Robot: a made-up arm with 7 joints. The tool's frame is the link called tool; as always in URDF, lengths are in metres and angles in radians.
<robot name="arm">
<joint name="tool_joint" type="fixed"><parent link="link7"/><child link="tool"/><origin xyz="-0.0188 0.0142 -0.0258" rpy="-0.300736 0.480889 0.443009"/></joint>
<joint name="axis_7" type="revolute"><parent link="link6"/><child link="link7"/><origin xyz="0.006 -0.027 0.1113" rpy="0 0 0"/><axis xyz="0 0 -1"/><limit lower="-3.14" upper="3.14"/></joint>
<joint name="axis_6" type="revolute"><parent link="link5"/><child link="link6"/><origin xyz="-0.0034 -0.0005 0.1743" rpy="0 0 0"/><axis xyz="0 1 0"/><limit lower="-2.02" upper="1.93"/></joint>
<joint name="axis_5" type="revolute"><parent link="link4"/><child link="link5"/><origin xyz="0.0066 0.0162 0.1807" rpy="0 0 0"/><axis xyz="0 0 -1"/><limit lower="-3.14" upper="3.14"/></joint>
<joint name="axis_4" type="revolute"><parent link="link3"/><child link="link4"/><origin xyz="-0.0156 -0.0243 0.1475" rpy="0 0 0"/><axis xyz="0 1 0"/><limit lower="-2.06" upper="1.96"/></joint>
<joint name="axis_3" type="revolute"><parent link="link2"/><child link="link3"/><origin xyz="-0.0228 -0.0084 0.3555" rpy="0 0 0"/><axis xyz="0 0 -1"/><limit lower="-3.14" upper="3.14"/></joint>
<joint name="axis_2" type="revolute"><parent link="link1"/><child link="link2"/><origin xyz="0.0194 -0.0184 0.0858" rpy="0 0 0"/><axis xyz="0 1 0"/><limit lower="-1.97" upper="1.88"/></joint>
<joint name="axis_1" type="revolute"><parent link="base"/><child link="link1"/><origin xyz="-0.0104 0.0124 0.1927" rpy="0 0 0"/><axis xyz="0 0 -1"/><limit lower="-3.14" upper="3.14"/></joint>
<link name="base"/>
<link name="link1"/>
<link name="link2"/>
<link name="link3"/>
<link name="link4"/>
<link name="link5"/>
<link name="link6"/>
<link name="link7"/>
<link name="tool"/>
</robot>
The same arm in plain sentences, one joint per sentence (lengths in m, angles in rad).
The arm has seven revolute joints in a row. What follows holds with every joint at zero, and every direction is one of the base frame's. Joint 1 is mounted 0.0104 m along -x and 0.0124 m along +y and 0.1927 m along +z from the base frame's origin and rotates about -z, from -3.1400 to 3.1400 rad. Joint 2 is mounted 0.0194 m along +x and 0.0184 m along -y and 0.0858 m along +z from joint 1 and rotates about +y, from -1.9700 to 1.8800 rad. Joint 3 is mounted 0.0228 m along -x and 0.0084 m along -y and 0.3555 m along +z from joint 2 and rotates about -z, from -3.1400 to 3.1400 rad. Joint 4 is mounted 0.0156 m along -x and 0.0243 m along -y and 0.1475 m along +z from joint 3 and rotates about +y, from -2.0600 to 1.9600 rad. Joint 5 is mounted 0.0066 m along +x and 0.0162 m along +y and 0.1807 m along +z from joint 4 and rotates about -z, from -3.1400 to 3.1400 rad. Joint 6 is mounted 0.0034 m along -x and 0.0005 m along -y and 0.1743 m along +z from joint 5 and rotates about +y, from -2.0200 to 1.9300 rad. Joint 7 is mounted 0.0060 m along +x and 0.0270 m along -y and 0.1113 m along +z from joint 6 and rotates about -z, from -3.1400 to 3.1400 rad. The tool frame, which is the frame that the pose is given for, is mounted 0.0188 m along -x and 0.0142 m along +y and 0.0258 m along -z from joint 7; its axes are the base frame's turned by roll -0.3007, pitch 0.4809 and yaw 0.4430 rad (as in URDF: about the fixed x, then y, then z).
